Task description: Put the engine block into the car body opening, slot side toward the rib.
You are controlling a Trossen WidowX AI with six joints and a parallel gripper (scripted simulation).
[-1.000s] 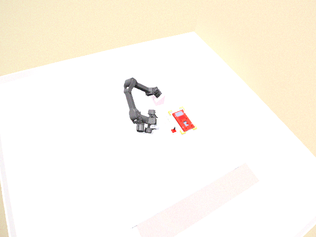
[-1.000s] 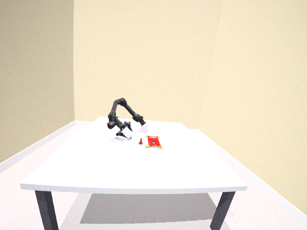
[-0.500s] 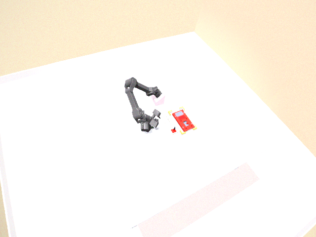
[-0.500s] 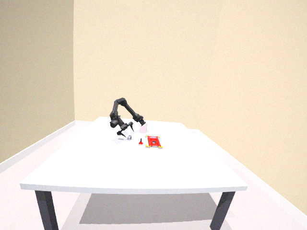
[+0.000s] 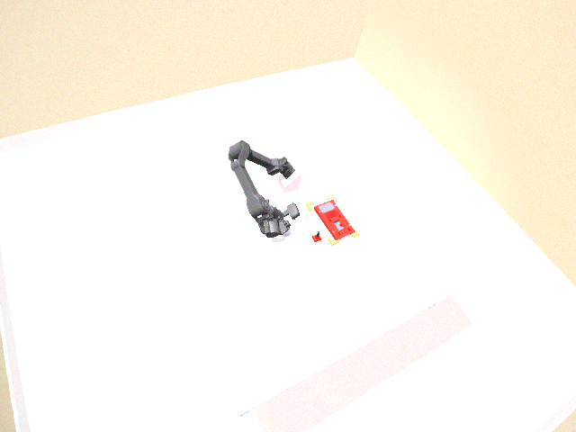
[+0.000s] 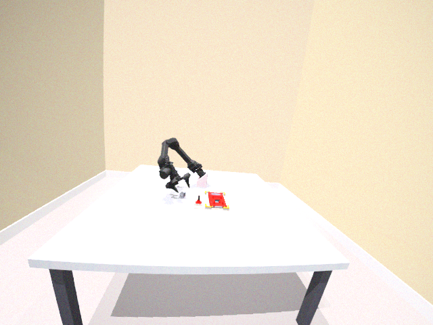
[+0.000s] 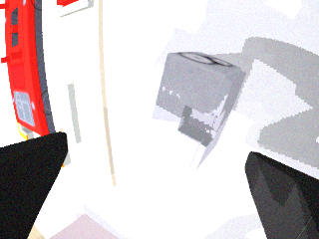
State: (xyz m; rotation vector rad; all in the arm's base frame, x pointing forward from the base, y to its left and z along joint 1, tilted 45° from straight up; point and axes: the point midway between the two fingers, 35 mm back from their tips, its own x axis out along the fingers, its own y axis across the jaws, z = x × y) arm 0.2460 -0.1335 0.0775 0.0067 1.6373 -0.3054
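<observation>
Right now the engine block is 20 mm ahead of my gripper tip, 10 mm to the right of it and 20 mm below it.
</observation>
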